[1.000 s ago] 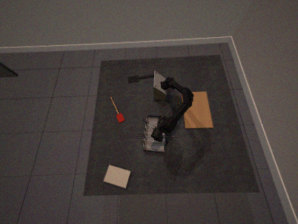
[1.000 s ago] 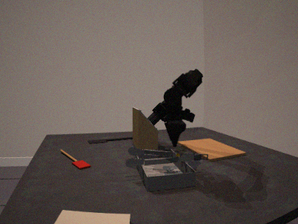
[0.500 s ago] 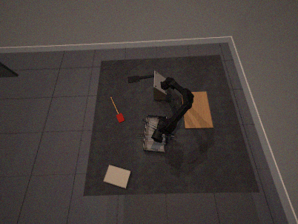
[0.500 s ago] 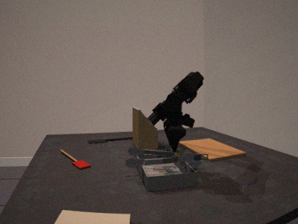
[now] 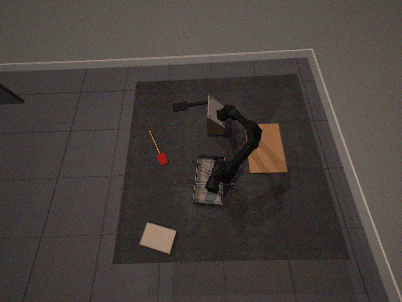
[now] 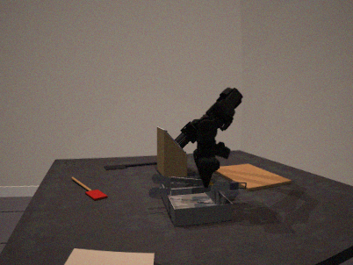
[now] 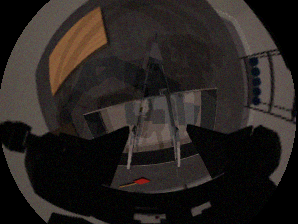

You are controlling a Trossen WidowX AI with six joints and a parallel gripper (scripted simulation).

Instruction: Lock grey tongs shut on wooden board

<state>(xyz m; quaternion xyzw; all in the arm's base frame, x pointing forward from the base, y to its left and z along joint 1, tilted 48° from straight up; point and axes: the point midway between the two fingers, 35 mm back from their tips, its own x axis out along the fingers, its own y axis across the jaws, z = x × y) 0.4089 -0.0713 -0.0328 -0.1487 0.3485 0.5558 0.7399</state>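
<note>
My gripper tip is 2 cm past the roasting tin, 4 cm to the left of it and 5 cm above it. Round my gripper tip: wooden board (21 cm behind, 36 cm to the left, 7 cm below); then pale flat card (29 cm ahead, 36 cm to the right, 7 cm below); then red spatula (26 cm behind, 37 cm to the right, 7 cm below).
</note>
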